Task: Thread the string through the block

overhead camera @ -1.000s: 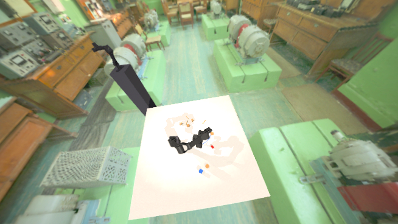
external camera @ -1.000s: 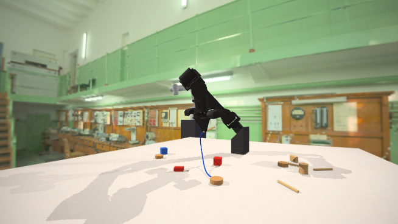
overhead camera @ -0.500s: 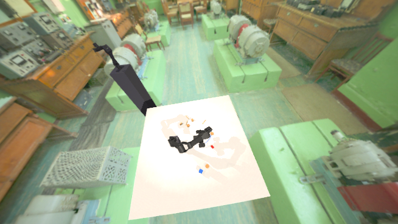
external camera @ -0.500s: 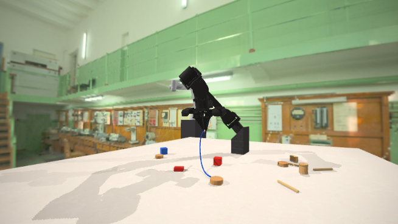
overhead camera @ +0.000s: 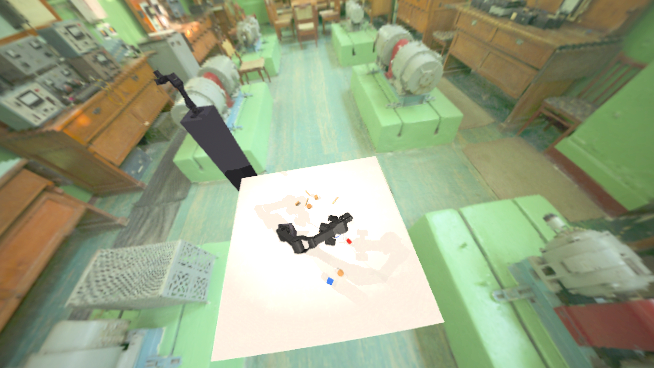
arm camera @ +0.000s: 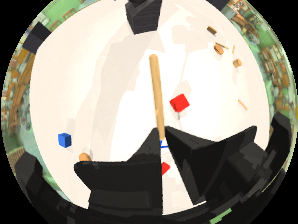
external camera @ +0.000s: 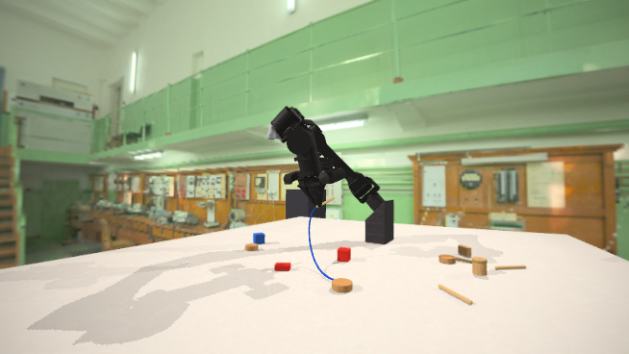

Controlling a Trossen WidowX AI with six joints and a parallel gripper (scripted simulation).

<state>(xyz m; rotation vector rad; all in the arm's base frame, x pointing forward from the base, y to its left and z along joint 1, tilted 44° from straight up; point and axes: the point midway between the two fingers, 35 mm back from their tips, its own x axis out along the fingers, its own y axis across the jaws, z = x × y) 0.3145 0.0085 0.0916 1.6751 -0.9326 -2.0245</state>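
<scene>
Right now the thin wooden stick is 10 mm behind my gripper tip and 10 mm above it. Round my gripper tip: red cube 120 mm below, 70 mm to the left, 20 mm behind; then flat red piece 130 mm below, 130 mm ahead, 10 mm to the right; then round wooden button 160 mm to the left, 140 mm ahead, 130 mm below.
</scene>
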